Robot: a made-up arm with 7 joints.
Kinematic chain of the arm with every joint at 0, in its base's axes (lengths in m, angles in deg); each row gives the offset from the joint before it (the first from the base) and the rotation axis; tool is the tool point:
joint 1: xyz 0 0 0.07 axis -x
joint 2: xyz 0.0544 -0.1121 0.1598 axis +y
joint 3: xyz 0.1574 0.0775 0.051 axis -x
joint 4: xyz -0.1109 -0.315 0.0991 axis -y
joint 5: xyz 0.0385 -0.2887 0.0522 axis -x
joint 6: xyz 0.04 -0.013 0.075 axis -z
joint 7: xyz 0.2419 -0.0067 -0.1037 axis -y
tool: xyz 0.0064 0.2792 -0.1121
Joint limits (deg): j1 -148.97..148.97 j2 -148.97..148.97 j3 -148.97..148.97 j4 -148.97..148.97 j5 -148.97..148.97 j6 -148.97..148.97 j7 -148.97..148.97
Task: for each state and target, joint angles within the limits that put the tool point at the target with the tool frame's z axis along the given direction. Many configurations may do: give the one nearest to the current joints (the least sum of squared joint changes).
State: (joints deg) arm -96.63 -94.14 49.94 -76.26 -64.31 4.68 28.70
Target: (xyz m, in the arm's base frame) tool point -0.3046 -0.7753 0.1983 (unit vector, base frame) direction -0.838 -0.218 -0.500
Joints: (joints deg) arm -57.66 -82.39 44.62 -53.71 -88.27 -12.84 16.67
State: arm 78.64 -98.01 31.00 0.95 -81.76 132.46 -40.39
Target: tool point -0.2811 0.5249 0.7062 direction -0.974 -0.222 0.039
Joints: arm 101.54 -105.56 34.16 10.83 -60.48 114.96 28.20
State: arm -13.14 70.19 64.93 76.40 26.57 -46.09 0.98
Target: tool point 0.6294 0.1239 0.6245 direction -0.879 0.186 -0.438
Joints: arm 0.40 26.20 76.47 93.36 52.34 -28.25 -2.36
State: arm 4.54 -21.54 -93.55 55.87 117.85 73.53 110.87
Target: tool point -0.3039 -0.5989 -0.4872 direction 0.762 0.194 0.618
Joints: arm -7.13 14.39 -82.68 76.48 61.13 88.31 66.85
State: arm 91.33 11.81 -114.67 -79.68 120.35 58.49 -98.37
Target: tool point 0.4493 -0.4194 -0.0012 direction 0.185 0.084 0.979
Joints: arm 92.63 5.39 -119.28 -30.56 112.43 105.70 -79.52
